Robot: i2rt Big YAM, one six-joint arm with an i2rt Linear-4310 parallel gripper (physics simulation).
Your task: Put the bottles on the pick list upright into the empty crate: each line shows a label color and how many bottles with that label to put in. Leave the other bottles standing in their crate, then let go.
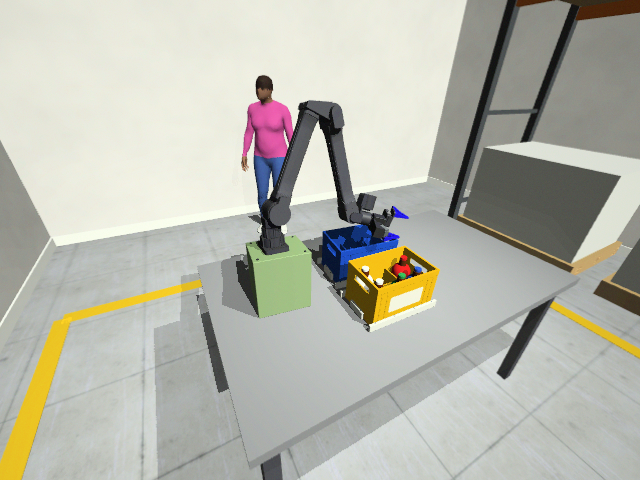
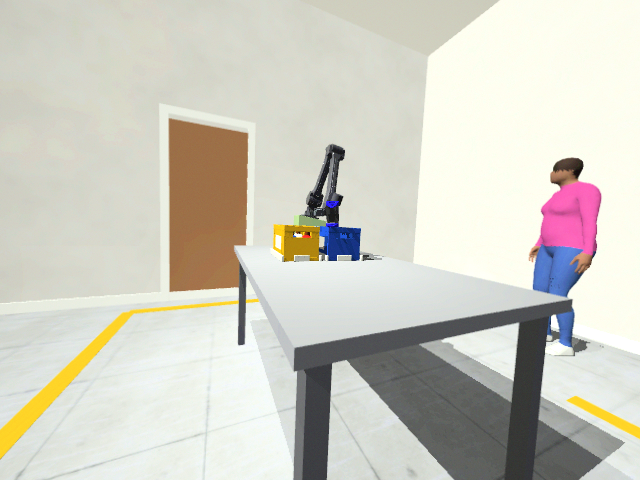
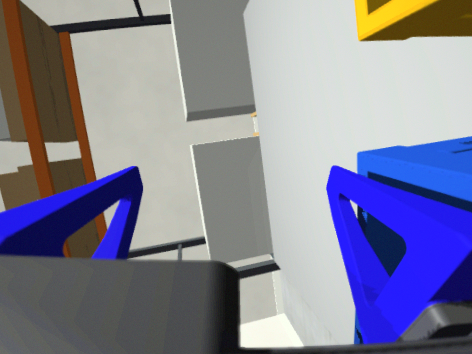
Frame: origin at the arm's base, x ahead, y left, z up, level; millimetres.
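Seen in the pictures: gripper, fingertip midpoint: [image 1: 403, 227] [image 2: 332, 216] [image 3: 234, 176]; arm's base, link origin: [image 1: 273, 247] [image 2: 309, 218].
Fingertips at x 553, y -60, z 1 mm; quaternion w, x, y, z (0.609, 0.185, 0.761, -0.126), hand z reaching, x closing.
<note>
Offsets run from my fingertips to a thing's middle. "pt": to the spot under its first point. Level surfaces: height alone.
The yellow crate @(dx -163, dy -148, dz -141 mm) [image 1: 381, 300] [image 2: 305, 250] [image 3: 382, 26] holds several bottles: a red one @(dx -73, dy -105, dz -143 mm) [image 1: 401, 269], two with white caps @(pt dx -261, dy -115, dz -66 mm) [image 1: 365, 269] @(dx -253, dy -190, dz -143 mm) [image 1: 379, 282], one with a green cap @(dx -158, dy -195, dz -143 mm) [image 1: 401, 276] and one with a blue cap @(dx -77, dy -188, dz -143 mm) [image 1: 417, 269]. Their lower parts are hidden by the crate walls. The blue crate @(dx -154, dy +94, dz -141 mm) [image 1: 352, 256] [image 2: 343, 248] [image 3: 400, 164] stands beside it; its dividers show and no bottle is visible in it. My gripper [image 1: 396, 224] [image 2: 332, 214] [image 3: 234, 176] is open and empty, tilted sideways near the right end of the blue crate, a little above its rim. No pick list text is readable.
Both crates stand on the grey table @(dz -228 mm) [image 1: 330, 372] [image 2: 372, 299]. The green base block [image 1: 281, 284] carries the arm at the left. A person [image 1: 269, 129] [image 2: 568, 217] stands behind the table. Large grey boxes [image 1: 537, 201] [image 3: 225, 195] and a rack [image 1: 483, 113] stand beyond its right end.
</note>
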